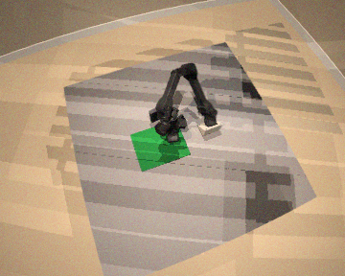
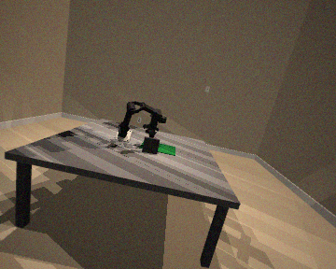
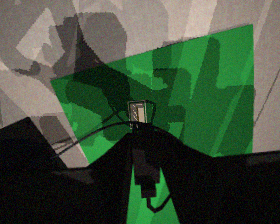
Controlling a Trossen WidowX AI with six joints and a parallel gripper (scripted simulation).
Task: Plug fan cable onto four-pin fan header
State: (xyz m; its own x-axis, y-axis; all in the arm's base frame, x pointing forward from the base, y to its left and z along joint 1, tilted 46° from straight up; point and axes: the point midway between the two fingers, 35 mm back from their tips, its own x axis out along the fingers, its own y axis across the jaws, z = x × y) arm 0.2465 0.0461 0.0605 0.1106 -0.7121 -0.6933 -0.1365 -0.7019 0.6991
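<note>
My gripper tip is now 60 mm above the four-pin fan header. The rest, counted from my gripper tip: black fan: 30 mm ahead, 130 mm to the right; then dark fan plug: 10 mm ahead, 10 mm above; then green board: 80 mm ahead, 40 mm to the left, 80 mm below.
</note>
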